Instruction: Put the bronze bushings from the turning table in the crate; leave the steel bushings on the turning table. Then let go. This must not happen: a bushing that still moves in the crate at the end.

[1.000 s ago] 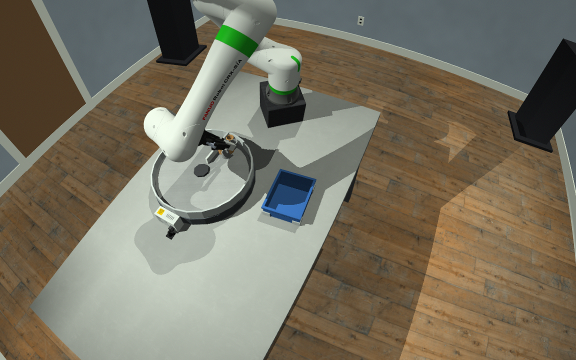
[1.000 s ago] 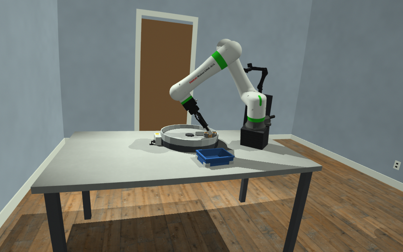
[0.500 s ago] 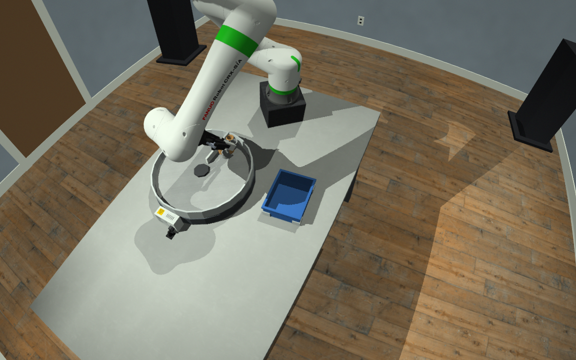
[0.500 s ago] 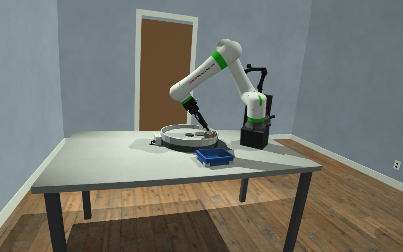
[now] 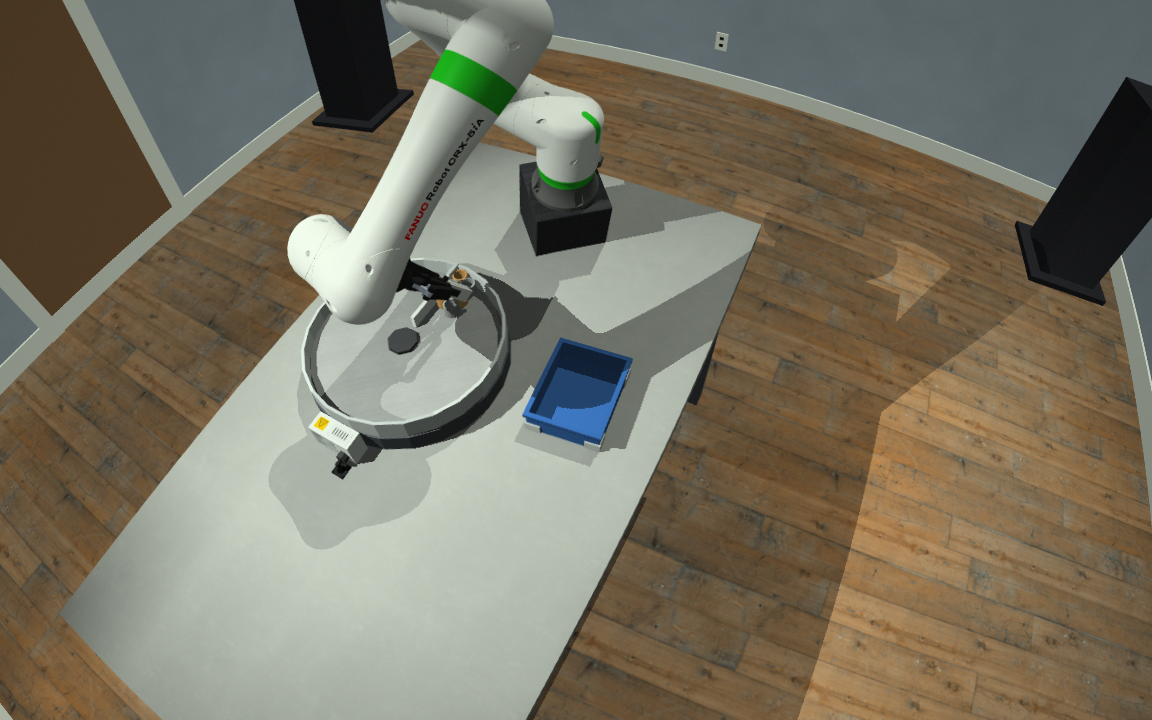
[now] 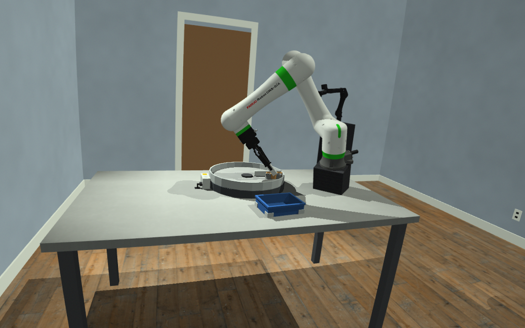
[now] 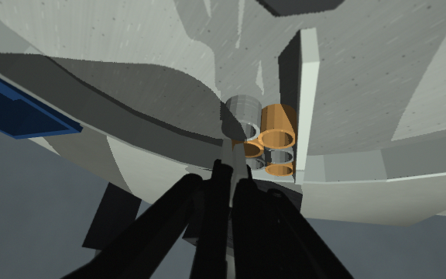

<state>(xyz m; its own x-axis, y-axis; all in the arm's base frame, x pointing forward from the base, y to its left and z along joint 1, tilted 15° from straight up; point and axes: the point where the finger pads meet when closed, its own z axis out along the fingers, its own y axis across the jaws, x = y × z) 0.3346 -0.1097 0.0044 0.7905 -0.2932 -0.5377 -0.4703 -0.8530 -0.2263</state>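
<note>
Right now the blue crate is 100 mm ahead of my hand, 290 mm to the left of it and 80 mm below it. Round my hand: round turning table (120 mm ahead, 70 mm to the right, 50 mm below).
</note>
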